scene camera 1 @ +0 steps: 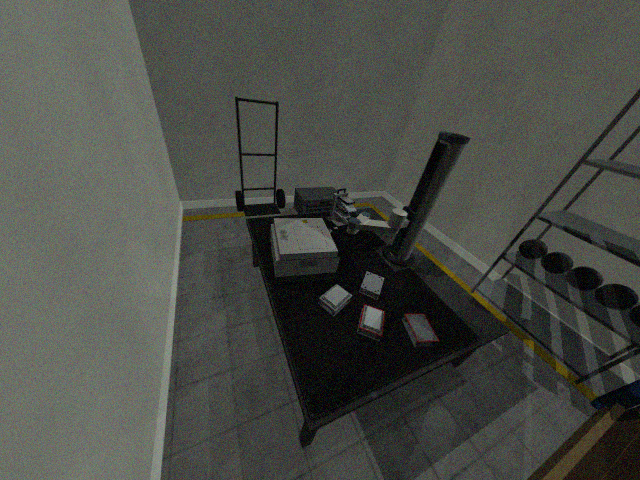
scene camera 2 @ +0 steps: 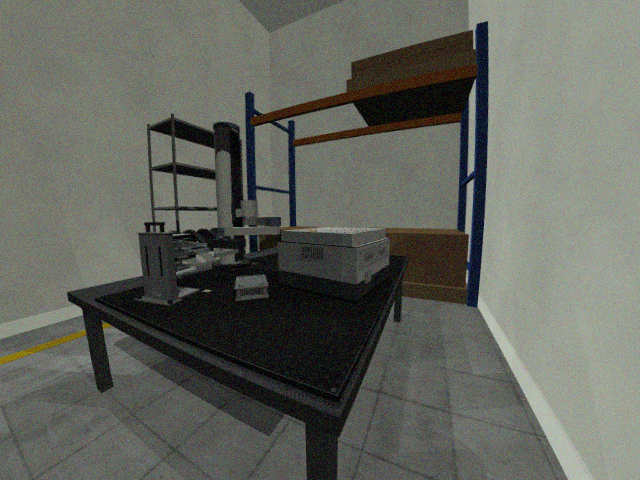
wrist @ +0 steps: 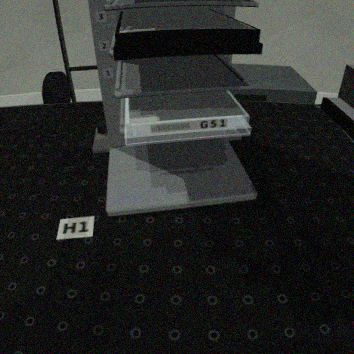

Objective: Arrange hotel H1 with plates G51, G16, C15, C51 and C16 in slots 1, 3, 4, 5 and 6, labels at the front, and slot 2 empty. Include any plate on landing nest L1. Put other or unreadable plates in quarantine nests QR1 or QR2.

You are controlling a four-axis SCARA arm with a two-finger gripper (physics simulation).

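Where they show: gripper, fingertip midpoint: [scene camera 1: 350,215] [scene camera 2: 200,254] [wrist: 161,84]; arm's base, origin of the base link: [scene camera 1: 398,256] [scene camera 2: 232,265].
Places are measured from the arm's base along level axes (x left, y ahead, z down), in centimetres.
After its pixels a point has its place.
Observation:
Hotel H1 [scene camera 1: 342,207] [scene camera 2: 157,260] @(x -60.9, y 28.9, z -16.8 cm) [wrist: 112,107] @(x -57.2, y 32.4, z -6.9 cm) stands at the table end beside its H1 card. In the wrist view, plate G51 [wrist: 187,131] @(x -45.7, y 24.3, z -10.3 cm) sits on its lowest shelf, label to the front. The shelf above [wrist: 182,80] @(x -49.4, y 24.7, z -12.5 cm) is bare. A black-fronted plate [wrist: 187,42] @(x -45.8, y 24.3, z -16.0 cm) lies on the third level; I read no label on it. Higher levels are cut off. My gripper [scene camera 2: 192,264] [wrist: 161,84] @(x -40.4, y 25.4, z -15.5 cm) is open and empty, in front of the hotel; its right finger shows at the wrist view's edge. A pale-topped plate [scene camera 1: 373,317] @(x 45.4, y 58.1, z -7.7 cm) lies on a red-edged nest, another [scene camera 1: 335,296] @(x 27.0, y 71.7, z -7.7 cm) on a plain nest.
A red-edged nest [scene camera 1: 420,328] @(x 58.3, y 36.0, z -6.3 cm) and a plain nest with corner dots [scene camera 1: 372,284] @(x 24.3, y 43.8, z -6.2 cm) appear bare; their names are unreadable. A large boxy instrument [scene camera 1: 305,258] @(x 7.3, y 84.1, z -21.9 cm) [scene camera 2: 320,260] @(x -29.2, y 79.8, z -15.2 cm) stands beside the arm's column [scene camera 1: 426,191] @(x 3.6, y 6.5, z -57.6 cm) [scene camera 2: 223,180] @(x -6.7, y 3.4, z -54.4 cm). A low pale block [scene camera 2: 251,287] @(x -43.8, y 58.3, z -6.0 cm) stands between hotel and instrument.

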